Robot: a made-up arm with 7 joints.
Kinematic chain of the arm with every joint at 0, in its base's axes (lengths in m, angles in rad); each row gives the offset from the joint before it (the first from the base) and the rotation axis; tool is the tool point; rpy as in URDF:
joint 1: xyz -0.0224 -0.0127 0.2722 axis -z
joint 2: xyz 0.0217 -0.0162 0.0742 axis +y
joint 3: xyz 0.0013 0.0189 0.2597 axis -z
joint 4: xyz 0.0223 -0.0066 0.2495 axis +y
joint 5: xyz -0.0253 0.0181 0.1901 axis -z
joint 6: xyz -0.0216 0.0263 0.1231 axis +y
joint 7: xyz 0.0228 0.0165 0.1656 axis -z
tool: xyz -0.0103 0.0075 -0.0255 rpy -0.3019 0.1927 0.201
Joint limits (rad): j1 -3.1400..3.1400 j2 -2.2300..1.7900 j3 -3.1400..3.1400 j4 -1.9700..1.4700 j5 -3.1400..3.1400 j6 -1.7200..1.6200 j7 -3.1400..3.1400
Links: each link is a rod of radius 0.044 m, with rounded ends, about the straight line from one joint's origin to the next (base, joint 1, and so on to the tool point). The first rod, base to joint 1, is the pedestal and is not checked.
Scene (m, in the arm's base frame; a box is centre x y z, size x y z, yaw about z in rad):
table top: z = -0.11
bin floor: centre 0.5 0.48 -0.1 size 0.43 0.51 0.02 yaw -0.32
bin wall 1: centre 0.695 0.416 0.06 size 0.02 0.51 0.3 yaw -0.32
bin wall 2: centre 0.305 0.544 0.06 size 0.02 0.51 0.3 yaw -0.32
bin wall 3: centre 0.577 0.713 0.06 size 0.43 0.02 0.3 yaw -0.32
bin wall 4: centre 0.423 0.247 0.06 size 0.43 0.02 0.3 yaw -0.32
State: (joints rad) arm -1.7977 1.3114 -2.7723 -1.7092 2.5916 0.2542 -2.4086
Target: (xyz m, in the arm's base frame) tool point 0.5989 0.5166 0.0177
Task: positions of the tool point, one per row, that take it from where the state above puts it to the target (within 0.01 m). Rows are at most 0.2 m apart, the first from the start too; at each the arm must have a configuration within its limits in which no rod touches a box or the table.
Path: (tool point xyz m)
1: 0.0342 0.5142 0.1470
2: 0.0763 0.5046 0.2396
3: 0.0994 0.4845 0.3368
4: 0.1062 0.4533 0.4321
5: 0.1005 0.4113 0.5212
6: 0.0853 0.3587 0.6015
7: 0.1898 0.4127 0.5598
8: 0.3001 0.4565 0.5053
9: 0.4081 0.4894 0.4407
10: 0.5077 0.5104 0.3764
11: 0.5989 0.5166 0.3295
12: 0.6094 0.5304 0.1764
13: 0.5989 0.5166 0.0177

